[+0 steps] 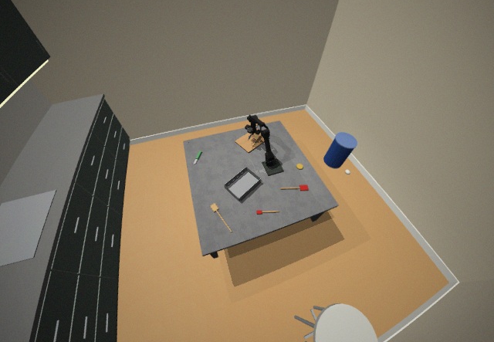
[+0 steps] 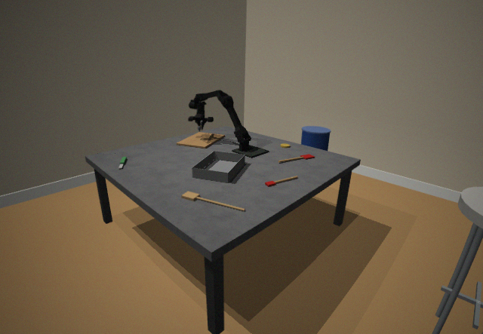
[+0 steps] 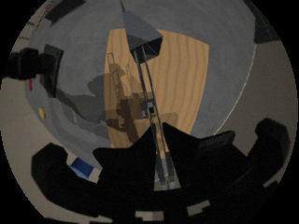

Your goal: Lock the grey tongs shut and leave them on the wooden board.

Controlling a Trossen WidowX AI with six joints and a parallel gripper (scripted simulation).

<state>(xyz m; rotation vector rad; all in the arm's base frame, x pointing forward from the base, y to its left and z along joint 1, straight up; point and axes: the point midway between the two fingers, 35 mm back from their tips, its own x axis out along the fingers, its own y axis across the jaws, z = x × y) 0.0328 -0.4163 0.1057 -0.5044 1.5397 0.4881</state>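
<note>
My gripper tip is 8 cm above the wooden board and 1 cm to the right of it. The rest, counted from my gripper tip: metal roasting tin (55 cm to the left, 32 cm ahead, 6 cm below).
</note>
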